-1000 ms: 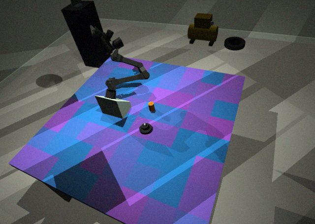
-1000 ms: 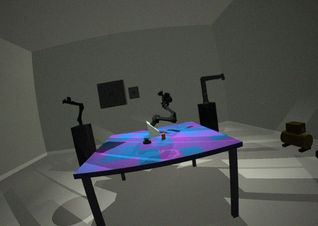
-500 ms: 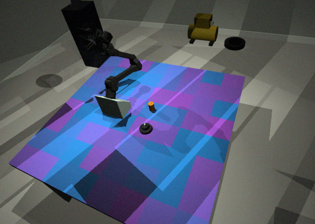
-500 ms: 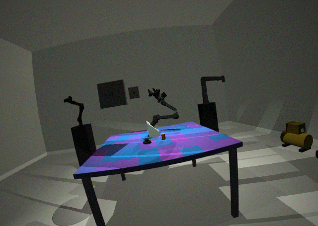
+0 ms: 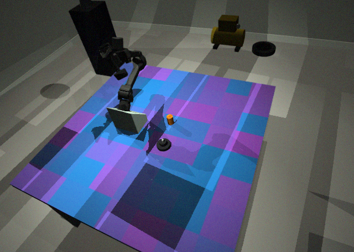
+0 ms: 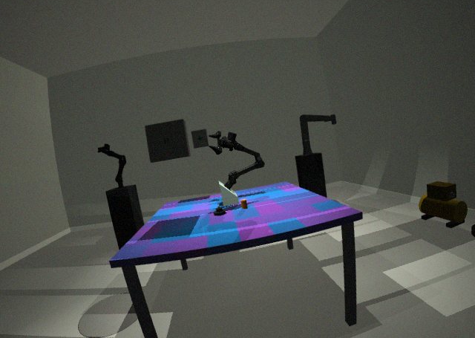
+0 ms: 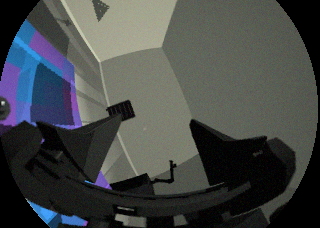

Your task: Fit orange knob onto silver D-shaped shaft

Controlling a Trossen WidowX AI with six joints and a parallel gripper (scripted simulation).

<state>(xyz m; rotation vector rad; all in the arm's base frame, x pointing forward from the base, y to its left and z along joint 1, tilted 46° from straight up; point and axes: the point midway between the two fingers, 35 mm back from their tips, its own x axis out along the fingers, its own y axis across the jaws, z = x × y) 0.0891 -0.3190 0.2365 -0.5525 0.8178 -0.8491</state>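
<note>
Right now my gripper tip is 17 cm short of the orange knob, 17 cm to the right of it and 48 cm above it. From my gripper tip the other things lie so: round dark pedestal 20 cm ahead, 1 cm to the right, 50 cm below.
</note>
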